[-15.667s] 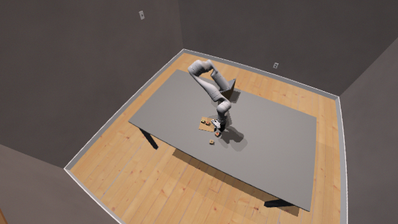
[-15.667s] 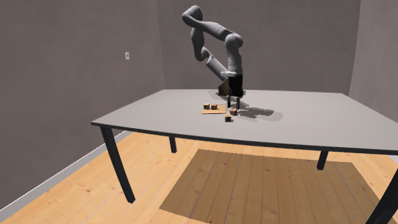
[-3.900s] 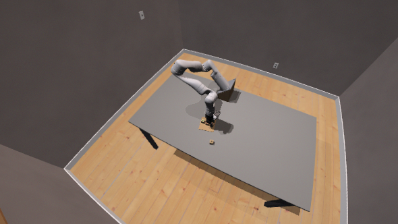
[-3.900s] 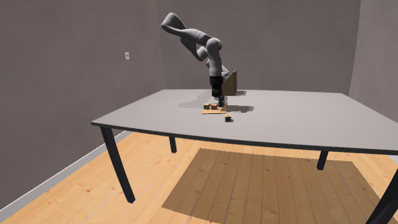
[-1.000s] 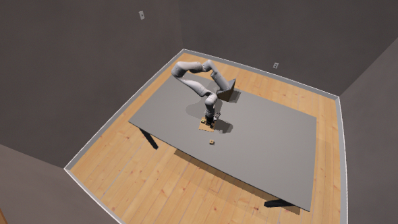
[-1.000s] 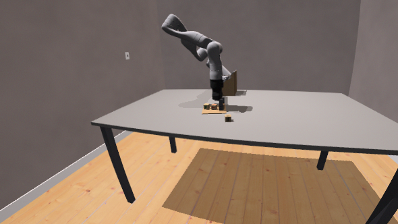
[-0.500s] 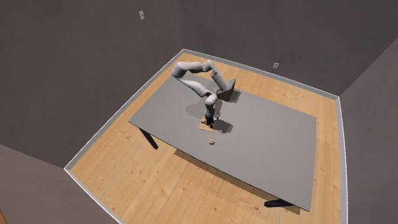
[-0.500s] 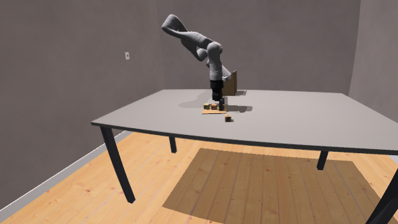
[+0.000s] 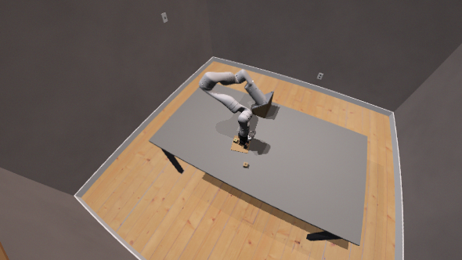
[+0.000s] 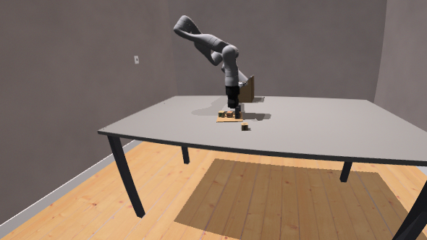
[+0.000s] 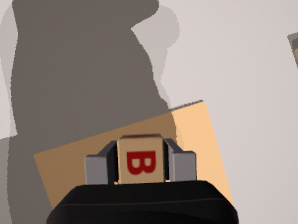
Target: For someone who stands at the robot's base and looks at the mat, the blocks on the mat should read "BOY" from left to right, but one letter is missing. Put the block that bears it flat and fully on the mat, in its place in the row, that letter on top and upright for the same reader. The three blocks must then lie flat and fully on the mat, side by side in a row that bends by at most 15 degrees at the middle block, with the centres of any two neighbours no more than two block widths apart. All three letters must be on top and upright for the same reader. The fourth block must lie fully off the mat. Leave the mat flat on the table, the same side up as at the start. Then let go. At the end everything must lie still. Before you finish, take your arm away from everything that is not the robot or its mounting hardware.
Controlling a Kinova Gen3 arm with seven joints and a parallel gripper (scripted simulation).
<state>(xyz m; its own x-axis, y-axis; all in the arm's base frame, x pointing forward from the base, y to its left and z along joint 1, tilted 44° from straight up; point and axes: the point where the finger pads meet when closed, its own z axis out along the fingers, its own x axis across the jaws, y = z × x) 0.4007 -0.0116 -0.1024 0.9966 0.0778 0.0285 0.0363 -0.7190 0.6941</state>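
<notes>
The mat lies 5 cm to the right of my hand and 2 cm below it. Round my hand: R block: 15 cm ahead, 7 cm to the left, 1 cm below.
</notes>
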